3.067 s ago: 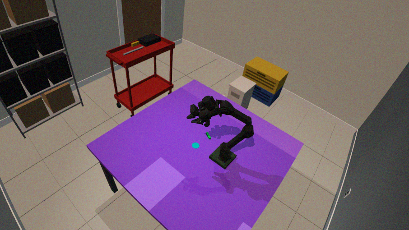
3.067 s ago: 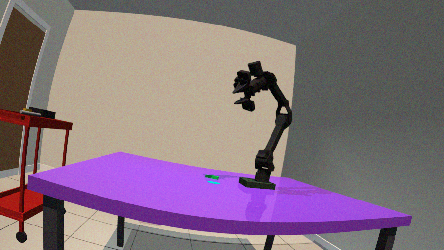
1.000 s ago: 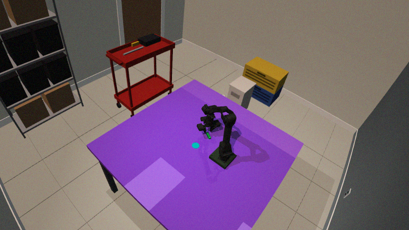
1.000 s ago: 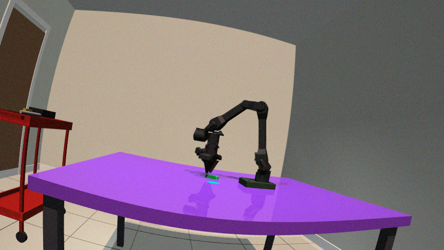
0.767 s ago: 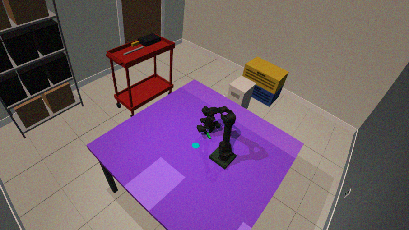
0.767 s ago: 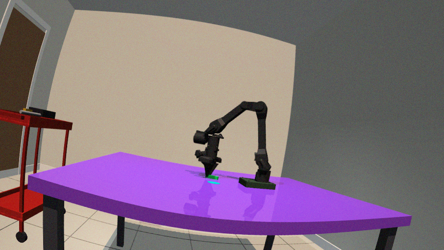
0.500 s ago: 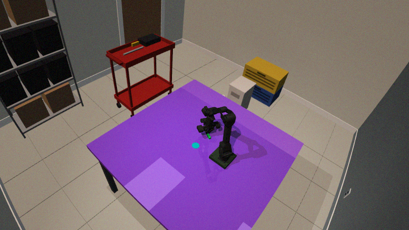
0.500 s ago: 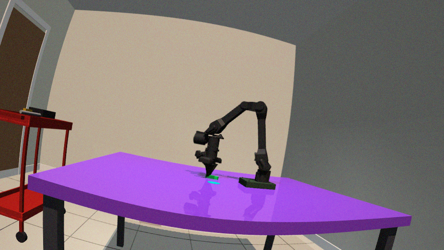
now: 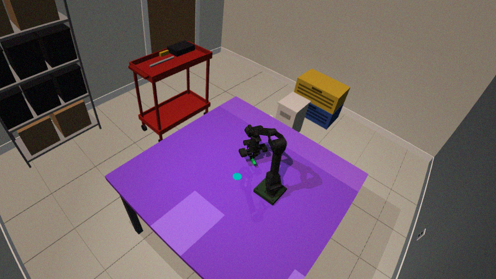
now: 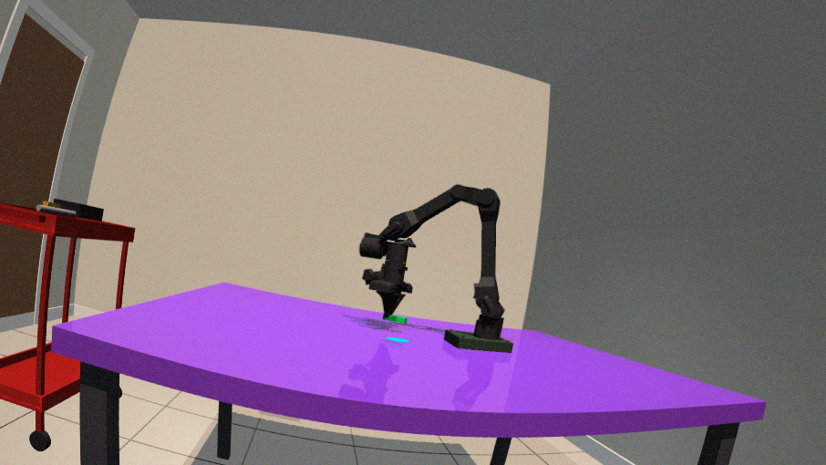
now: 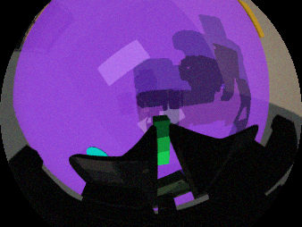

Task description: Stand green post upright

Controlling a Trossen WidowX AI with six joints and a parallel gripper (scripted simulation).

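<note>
Now: the cyan circle 16 cm to the left of my gripper tip, 4 cm below it and 2 cm behind it. The rest, counted from my gripper tip: green post: 2 cm behind, 1 cm to the left.
</note>
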